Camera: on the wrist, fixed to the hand. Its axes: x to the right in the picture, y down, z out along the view.
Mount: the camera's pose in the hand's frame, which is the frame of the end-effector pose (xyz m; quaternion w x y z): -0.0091 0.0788 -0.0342 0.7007 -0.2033 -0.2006 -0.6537
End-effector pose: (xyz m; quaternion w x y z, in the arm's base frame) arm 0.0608 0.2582 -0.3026 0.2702 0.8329 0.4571 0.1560
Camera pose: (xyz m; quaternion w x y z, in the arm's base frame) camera 0.0920 0.2267 -0.2285 0.5524 0.2612 0.7789 -0.1415
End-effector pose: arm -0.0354 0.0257 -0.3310 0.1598 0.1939 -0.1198 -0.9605
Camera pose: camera 0.0071 -0.0493 -0.3356 0.5005 0.0110 -0.2060 0.8408
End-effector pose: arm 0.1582 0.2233 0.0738 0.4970 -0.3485 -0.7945 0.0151
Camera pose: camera 0.2304 0.2667 0.0548 0.1279 0.1772 -0.8874 -0.4060
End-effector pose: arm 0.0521 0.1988 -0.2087 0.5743 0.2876 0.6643 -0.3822
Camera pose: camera 0.0998 0.2707 -0.2121 0.3443 -0.4262 0.6160 -0.5659
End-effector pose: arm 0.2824 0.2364 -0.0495 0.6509 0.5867 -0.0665 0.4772
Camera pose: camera 0.2062 0.2484 -0.0106 0.8740 0.4180 0.1093 -0.2223
